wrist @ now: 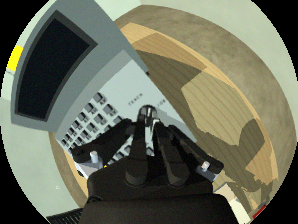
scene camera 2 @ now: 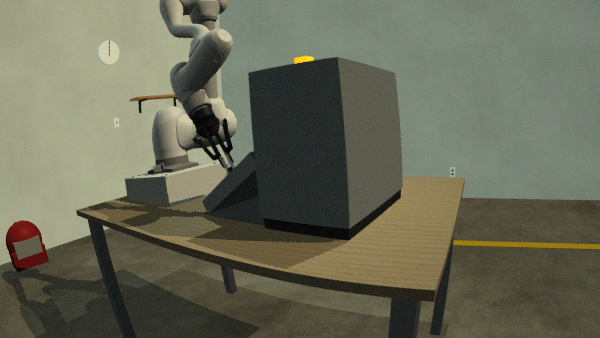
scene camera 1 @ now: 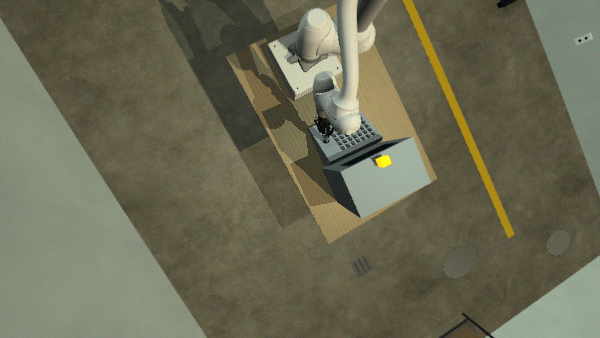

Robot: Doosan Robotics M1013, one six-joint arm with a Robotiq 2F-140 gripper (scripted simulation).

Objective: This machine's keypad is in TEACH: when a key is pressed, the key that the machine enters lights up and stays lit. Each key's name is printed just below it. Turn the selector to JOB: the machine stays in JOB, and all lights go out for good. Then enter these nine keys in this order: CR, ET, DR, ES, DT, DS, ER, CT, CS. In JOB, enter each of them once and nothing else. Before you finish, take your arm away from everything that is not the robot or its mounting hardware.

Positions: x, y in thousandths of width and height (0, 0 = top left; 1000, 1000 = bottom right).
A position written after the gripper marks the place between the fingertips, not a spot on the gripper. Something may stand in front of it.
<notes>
In view: the gripper (scene camera 2: 389, 516), a grey machine (wrist: 237, 230) and a sloped keypad panel (wrist: 418, 386).
The gripper also shows in the wrist view (wrist: 495, 511).
</notes>
